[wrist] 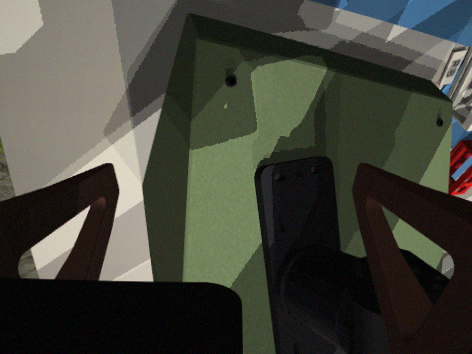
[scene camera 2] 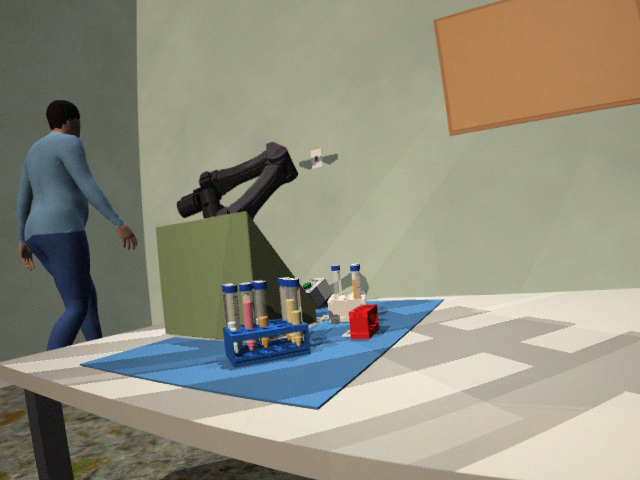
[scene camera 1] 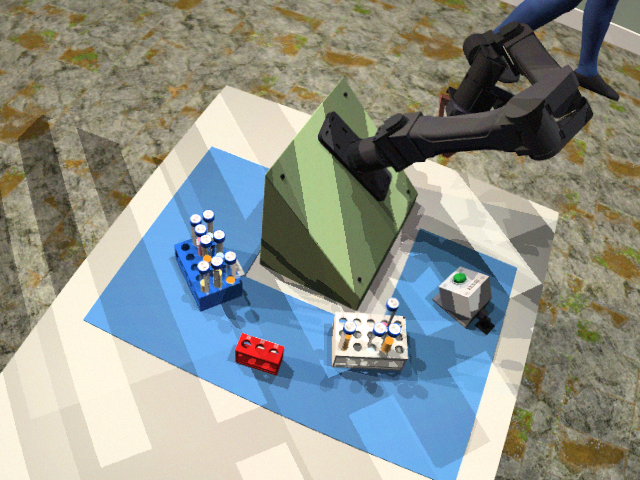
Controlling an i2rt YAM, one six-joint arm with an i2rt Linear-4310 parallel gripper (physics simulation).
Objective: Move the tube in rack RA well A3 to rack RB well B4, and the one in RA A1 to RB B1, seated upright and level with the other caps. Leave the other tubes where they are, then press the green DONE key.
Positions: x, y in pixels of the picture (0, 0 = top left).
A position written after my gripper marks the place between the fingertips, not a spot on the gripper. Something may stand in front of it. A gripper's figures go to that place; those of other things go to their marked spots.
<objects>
My gripper (scene camera 1: 442, 144): 125 cm from the lens. A grey box with green button (scene camera 1: 464, 295) is 117 cm from the lens.
</objects>
